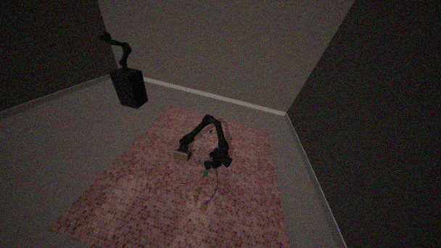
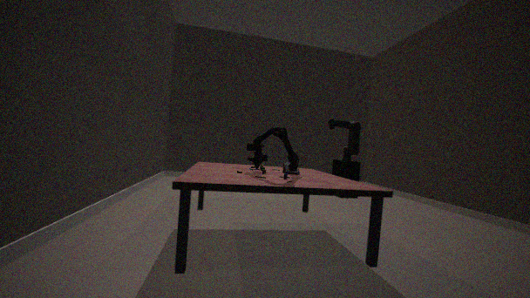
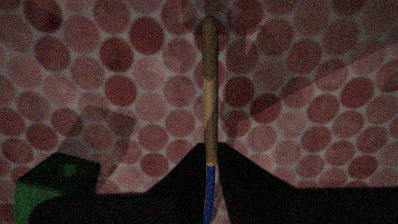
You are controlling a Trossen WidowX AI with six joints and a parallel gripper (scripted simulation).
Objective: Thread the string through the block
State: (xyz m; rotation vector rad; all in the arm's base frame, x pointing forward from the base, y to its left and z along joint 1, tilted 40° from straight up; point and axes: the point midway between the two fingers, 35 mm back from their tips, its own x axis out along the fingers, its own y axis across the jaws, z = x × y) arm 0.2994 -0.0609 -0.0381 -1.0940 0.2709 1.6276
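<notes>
The round wooden button lies 2 cm behind my gripper tip, 29 cm to the right of it and 1 cm below it. Round my gripper tip: wooden spool (9 cm behind, 23 cm to the right); green block (7 cm behind, 7 cm to the right); thin wooden stick (1 cm behind, 1 cm to the left).
</notes>
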